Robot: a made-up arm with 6 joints. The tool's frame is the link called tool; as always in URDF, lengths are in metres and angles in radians.
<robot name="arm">
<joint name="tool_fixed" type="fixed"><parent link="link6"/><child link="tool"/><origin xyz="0 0 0" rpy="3.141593 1.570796 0"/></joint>
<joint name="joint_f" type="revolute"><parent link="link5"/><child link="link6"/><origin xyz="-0.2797 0 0" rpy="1.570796 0 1.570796"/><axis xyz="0 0 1"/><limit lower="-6.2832" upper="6.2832" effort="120" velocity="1.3"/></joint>
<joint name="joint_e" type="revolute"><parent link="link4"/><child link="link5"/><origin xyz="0 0 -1.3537" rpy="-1.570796 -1.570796 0"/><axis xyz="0 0 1"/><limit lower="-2.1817" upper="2.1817" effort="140" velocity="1.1"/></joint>
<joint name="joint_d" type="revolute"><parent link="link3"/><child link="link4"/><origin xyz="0.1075 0 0" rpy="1.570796 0 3.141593"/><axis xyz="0 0 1"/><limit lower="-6.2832" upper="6.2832" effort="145" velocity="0.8"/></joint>
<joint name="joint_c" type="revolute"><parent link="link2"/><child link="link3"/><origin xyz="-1.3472 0 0" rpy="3.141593 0 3.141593"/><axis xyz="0 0 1"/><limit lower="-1.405" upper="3.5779" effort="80" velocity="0.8"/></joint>
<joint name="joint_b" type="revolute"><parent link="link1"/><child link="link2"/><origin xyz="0 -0.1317 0" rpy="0 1.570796 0"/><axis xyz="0 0 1"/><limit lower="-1.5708" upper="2.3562" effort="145" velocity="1"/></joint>
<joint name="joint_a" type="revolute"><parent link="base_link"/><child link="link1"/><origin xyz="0 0 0.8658" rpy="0 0 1.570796"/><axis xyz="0 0 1"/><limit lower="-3.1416" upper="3.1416" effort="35" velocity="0.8"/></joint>
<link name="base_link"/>
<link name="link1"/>
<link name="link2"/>
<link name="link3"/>
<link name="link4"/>
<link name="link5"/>
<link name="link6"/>
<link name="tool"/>
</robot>
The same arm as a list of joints. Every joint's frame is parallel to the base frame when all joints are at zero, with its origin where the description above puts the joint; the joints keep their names.
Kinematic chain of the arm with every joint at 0, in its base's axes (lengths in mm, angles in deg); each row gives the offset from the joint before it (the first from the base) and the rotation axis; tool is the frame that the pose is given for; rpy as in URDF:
joint_a: xyz 0.0 0.0 865.8 axis +z
joint_b: xyz 131.7 0.0 0.0 axis +y
joint_c: xyz 0.0 0.0 1347.2 axis -y
joint_d: xyz 0.0 0.0 107.5 axis -x
joint_e: xyz 1353.7 0.0 0.0 axis -y
joint_f: xyz 279.7 0.0 0.0 axis -x
tool: xyz 0.0 0.0 0.0 rpy 0.00 0.00 0.00
Joint limits (deg, base to tool): -180.00..180.00 -90.00..135.00 -80.50..205.00 -360.00..360.00 -125.00..125.00 -360.00..360.00

